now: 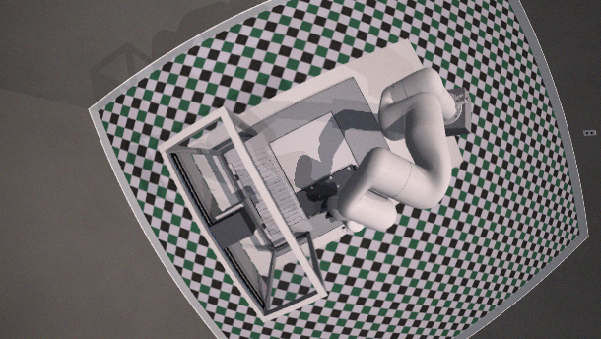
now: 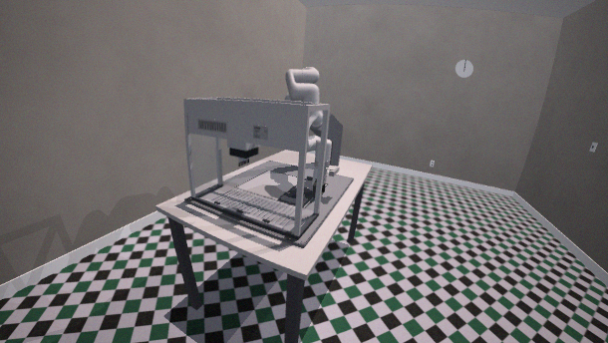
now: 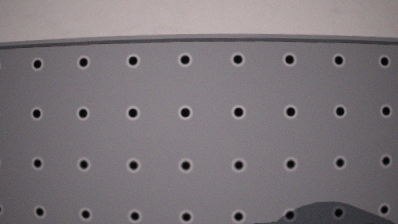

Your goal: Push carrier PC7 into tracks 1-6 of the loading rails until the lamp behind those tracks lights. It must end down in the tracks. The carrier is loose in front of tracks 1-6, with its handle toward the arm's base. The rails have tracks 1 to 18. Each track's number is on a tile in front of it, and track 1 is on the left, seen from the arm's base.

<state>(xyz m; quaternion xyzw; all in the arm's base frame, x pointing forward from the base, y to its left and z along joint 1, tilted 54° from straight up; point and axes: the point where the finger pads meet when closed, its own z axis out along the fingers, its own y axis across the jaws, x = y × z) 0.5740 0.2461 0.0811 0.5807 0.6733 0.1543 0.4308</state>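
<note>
The carrier PC7 is 80 mm to the right of my hand.
</note>
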